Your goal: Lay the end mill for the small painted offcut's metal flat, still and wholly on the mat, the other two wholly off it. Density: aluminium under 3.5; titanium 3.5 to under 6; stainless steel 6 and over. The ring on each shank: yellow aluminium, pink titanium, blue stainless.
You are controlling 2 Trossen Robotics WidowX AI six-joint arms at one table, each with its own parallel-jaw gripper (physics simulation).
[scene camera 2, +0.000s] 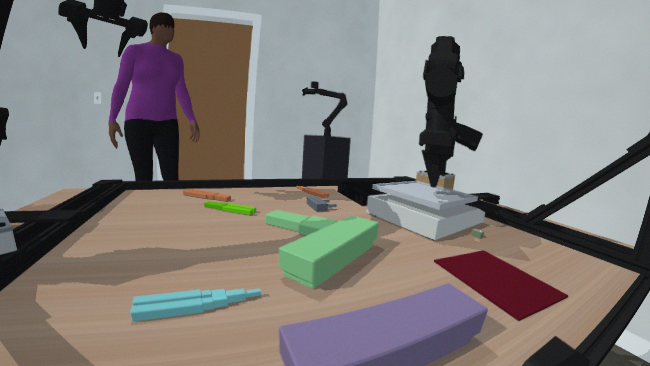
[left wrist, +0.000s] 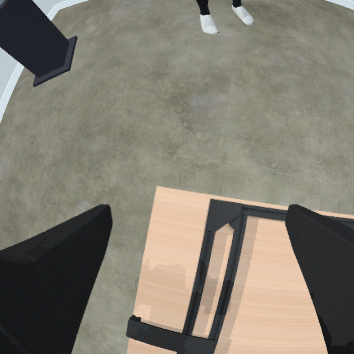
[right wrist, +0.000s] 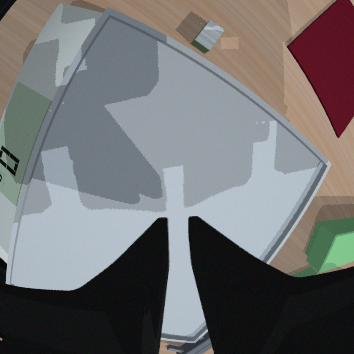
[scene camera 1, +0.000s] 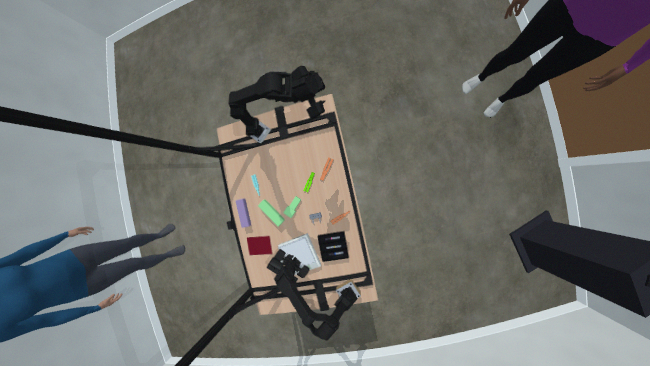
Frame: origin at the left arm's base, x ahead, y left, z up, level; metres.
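Seen in the pictures: left gripper, fingertip midpoint: [scene camera 2: 102, 52] [left wrist: 201, 215] [scene camera 1: 320, 92]; right gripper, fingertip midpoint: [scene camera 2: 433, 187] [right wrist: 177, 225] [scene camera 1: 293, 256]; left arm's base, origin of the base link: [scene camera 1: 257, 130]; right arm's base, origin of the base link: [scene camera 1: 348, 293].
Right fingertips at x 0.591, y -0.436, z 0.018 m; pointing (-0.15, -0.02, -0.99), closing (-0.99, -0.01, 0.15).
Offsets run from my right fingertips to a thing's top centre. Level surfaces: height alone.
The small offcut @[dx -0.036, dy -0.102, dz -0.063 m] [scene camera 2: 477, 233] [right wrist: 207, 37], grey-topped with green painted sides, lies on the table beside the white scale [scene camera 1: 306, 244] [scene camera 2: 407, 216] [right wrist: 210, 120]. Part of the scale's display shows in the right wrist view, with a digit like 0 at the edge. The dark red mat @[dz -0.072 m] [scene camera 1: 259, 245] [scene camera 2: 500, 283] [right wrist: 325, 60] is bare. Three end mills lie in the black rack @[dx +0.142, dy +0.164, dz -0.047 m] [scene camera 1: 322, 251]; their ring colours are too small to tell. My right gripper [scene camera 2: 434, 185] [right wrist: 177, 225] is shut and empty, low over the scale pan; contact is unclear. My left gripper [scene camera 2: 102, 51] [left wrist: 201, 215] is open and empty, high at the table's far-left side.
Green blocks @[dx -0.253, dy +0.102, dz -0.036 m] [scene camera 1: 271, 213] [scene camera 2: 327, 252], a purple block @[dx -0.393, dy -0.011, dz -0.037 m] [scene camera 1: 243, 213] [scene camera 2: 382, 327] and a cyan piece @[dx -0.428, dy +0.167, dz -0.065 m] [scene camera 1: 255, 184] [scene camera 2: 172, 303] lie on the table @[dz -0.075 m] [scene camera 1: 290, 155]. Lime @[dx -0.181, dy +0.374, dz -0.065 m] [scene camera 1: 309, 182] and orange @[dx -0.146, dy +0.487, dz -0.063 m] [scene camera 1: 326, 169] pieces and a grey part @[dx -0.032, dy +0.233, dz -0.058 m] [scene camera 1: 315, 217] lie there too. A black frame surrounds the work area.
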